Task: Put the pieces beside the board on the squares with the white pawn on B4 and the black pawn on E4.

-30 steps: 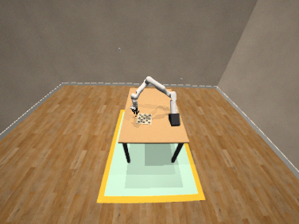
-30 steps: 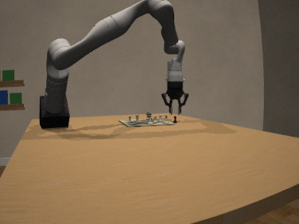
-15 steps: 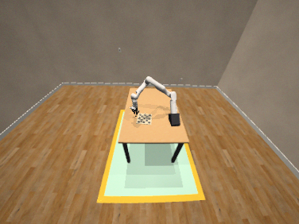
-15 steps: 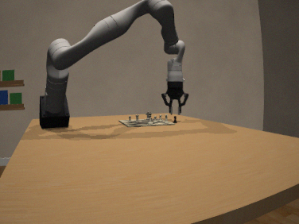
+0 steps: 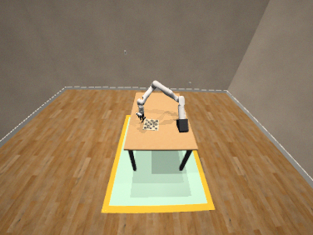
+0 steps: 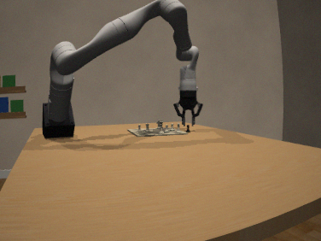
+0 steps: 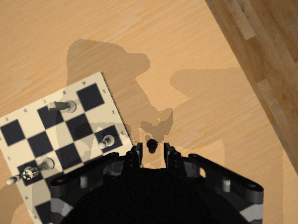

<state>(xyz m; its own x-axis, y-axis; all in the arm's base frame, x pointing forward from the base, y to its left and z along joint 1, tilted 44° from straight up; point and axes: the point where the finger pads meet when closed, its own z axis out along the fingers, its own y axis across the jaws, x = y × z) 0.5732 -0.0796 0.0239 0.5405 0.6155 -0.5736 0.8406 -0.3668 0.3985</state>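
My hand is 30 mm above the black pawn. Also, from my hand: chessboard 130 mm behind, 60 mm to the left, 40 mm below.
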